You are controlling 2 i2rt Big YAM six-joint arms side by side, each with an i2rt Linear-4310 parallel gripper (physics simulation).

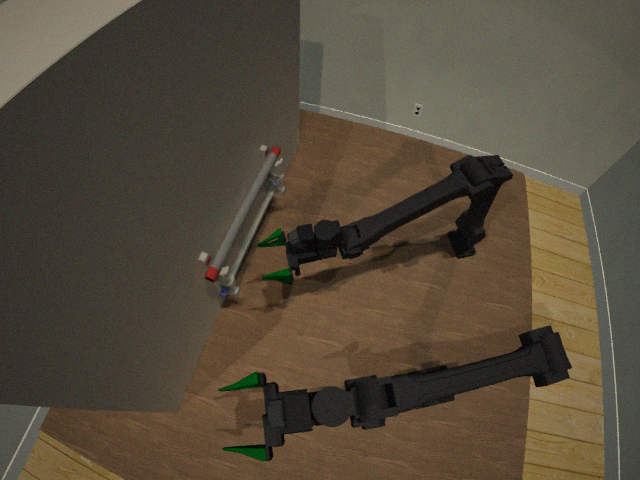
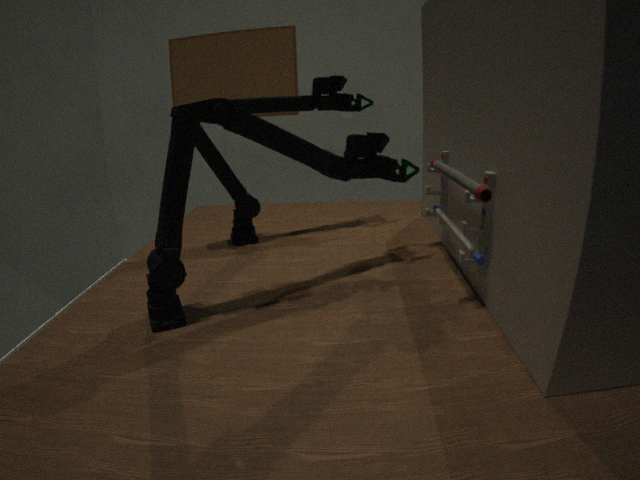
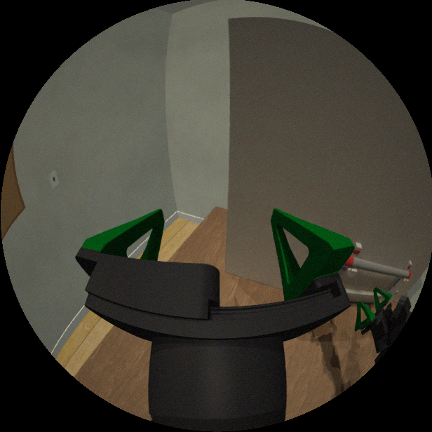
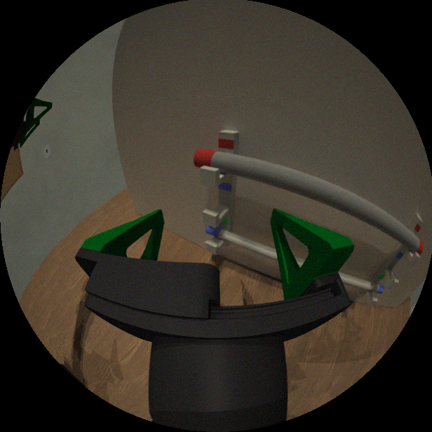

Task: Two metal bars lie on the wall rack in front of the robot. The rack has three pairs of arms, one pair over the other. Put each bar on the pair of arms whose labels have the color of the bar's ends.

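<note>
The thick grey bar with red ends lies on the top pair of rack arms, at the red labels. The thinner bar with blue ends lies on the lowest pair, at the green labels. The middle pair, at the blue labels, holds no bar. My right gripper is open and empty, in front of the rack and apart from both bars. My left gripper is open and empty, higher and off to the rack's side.
The rack's upright is fixed to a large grey wall block. Both arms stand on a brown wooden surface. A brown board hangs on the wall behind the arms.
</note>
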